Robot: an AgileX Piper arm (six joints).
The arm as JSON. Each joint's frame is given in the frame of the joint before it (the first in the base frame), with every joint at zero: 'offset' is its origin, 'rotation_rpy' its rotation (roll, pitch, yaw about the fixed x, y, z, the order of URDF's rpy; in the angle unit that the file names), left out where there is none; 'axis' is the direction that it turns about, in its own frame. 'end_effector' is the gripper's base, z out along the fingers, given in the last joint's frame.
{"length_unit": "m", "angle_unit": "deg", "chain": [
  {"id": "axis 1", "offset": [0.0, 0.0, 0.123], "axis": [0.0, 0.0, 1.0]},
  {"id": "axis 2", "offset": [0.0, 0.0, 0.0], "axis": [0.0, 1.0, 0.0]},
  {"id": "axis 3", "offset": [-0.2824, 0.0, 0.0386], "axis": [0.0, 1.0, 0.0]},
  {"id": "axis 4", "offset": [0.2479, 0.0, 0.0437], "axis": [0.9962, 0.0, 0.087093]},
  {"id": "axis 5", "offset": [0.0, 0.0, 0.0], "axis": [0.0, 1.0, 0.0]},
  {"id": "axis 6", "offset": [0.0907, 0.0, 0.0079], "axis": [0.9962, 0.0, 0.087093]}
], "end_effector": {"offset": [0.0, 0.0, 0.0], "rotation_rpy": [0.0, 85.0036, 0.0]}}
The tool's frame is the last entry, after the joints.
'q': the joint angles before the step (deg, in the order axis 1, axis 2, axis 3, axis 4, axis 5, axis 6). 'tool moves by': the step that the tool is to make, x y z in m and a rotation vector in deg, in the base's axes. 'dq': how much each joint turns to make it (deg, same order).
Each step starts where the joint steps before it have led.
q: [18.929 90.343 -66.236 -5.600 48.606 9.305]
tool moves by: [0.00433 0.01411 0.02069 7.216 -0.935 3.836]
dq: [0.000 0.000 -4.348 9.958 1.057 -7.379]
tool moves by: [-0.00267 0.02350 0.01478 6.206 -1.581 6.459]
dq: [2.160 0.000 -2.576 8.842 -0.197 -7.238]
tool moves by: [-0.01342 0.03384 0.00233 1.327 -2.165 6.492]
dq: [6.088 0.000 -0.057 1.156 -2.278 -1.388]
